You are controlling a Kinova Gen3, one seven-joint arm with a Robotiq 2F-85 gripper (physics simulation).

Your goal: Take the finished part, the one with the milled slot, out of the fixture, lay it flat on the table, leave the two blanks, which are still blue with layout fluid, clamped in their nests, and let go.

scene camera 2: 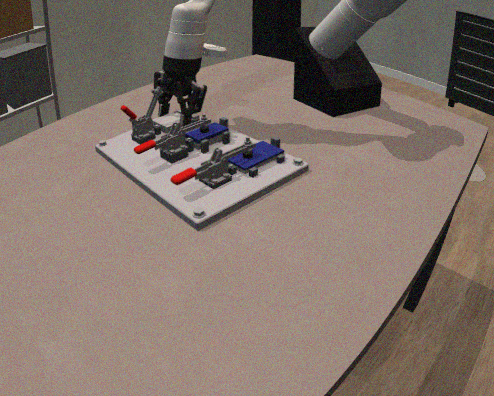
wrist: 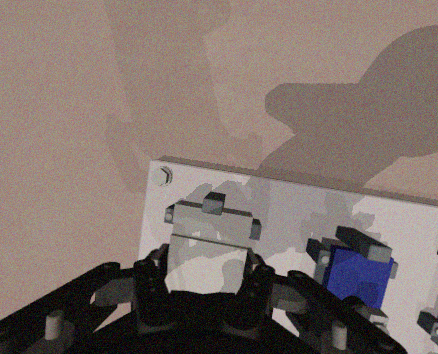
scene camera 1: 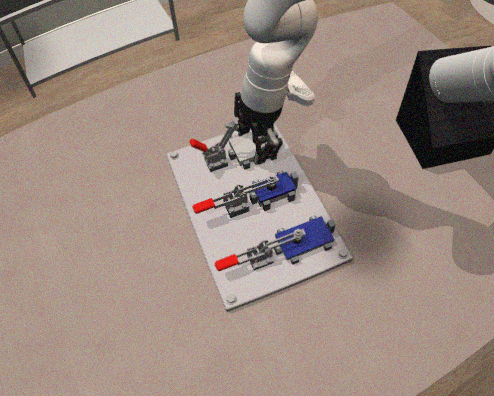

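Where they show: gripper, fingertip midpoint: [wrist: 206,256] [scene camera 1: 250,149]; arm's base, origin of the base link: [scene camera 2: 324,45] [scene camera 1: 447,80].
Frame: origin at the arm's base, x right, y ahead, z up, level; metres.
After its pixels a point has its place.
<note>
The finished part [scene camera 1: 243,148] {z -0.122, x 0.060, y 0.414 m} [scene camera 2: 167,121] {z -0.122, x 0.058, y 0.414 m} [wrist: 209,227] {z -0.122, x 0.067, y 0.366 m}, a pale grey block with a step line across its top, sits flat in the end nest of the white fixture plate [scene camera 1: 250,287] {z -0.143, x -0.204, y 0.493 m} [scene camera 2: 245,199] {z -0.147, x -0.223, y 0.456 m} [wrist: 400,212] {z -0.143, x -0.082, y 0.325 m}. Its toggle clamp [scene camera 1: 216,156] {z -0.111, x 0.051, y 0.470 m} [scene camera 2: 143,131] {z -0.122, x 0.051, y 0.474 m} is swung open. My gripper [scene camera 1: 254,145] {z -0.138, x 0.065, y 0.398 m} [scene camera 2: 175,116] {z -0.138, x 0.065, y 0.398 m} [wrist: 206,256] {z -0.138, x 0.065, y 0.398 m} points down over this nest, shut on the part, a finger against each side edge. The middle blue blank [scene camera 1: 281,188] {z -0.117, x -0.055, y 0.381 m} [scene camera 2: 212,131] {z -0.117, x -0.056, y 0.387 m} [wrist: 360,272] {z -0.117, x -0.044, y 0.371 m} and the far-end blue blank [scene camera 1: 312,239] {z -0.127, x -0.164, y 0.366 m} [scene camera 2: 265,153] {z -0.127, x -0.166, y 0.363 m} are clamped in their nests. The fingertips are partly hidden in the scene views.
The open clamp's red handle [scene camera 1: 198,145] {z -0.068, x 0.053, y 0.500 m} [scene camera 2: 128,112] {z -0.072, x 0.051, y 0.503 m} and raised arm [scene camera 1: 228,134] [scene camera 2: 151,105] stand close beside my gripper. The middle nest's stop block [wrist: 367,245] {z -0.108, x -0.036, y 0.348 m} rises near my fingers. A black pedestal [scene camera 1: 425,120] {z -0.061, x -0.038, y 0.065 m} [scene camera 2: 340,90] {z -0.092, x -0.090, y 0.050 m} stands on the table [scene camera 1: 125,280] {z -0.158, x -0.116, y 0.697 m} [scene camera 2: 200,300] {z -0.158, x -0.330, y 0.617 m}.
</note>
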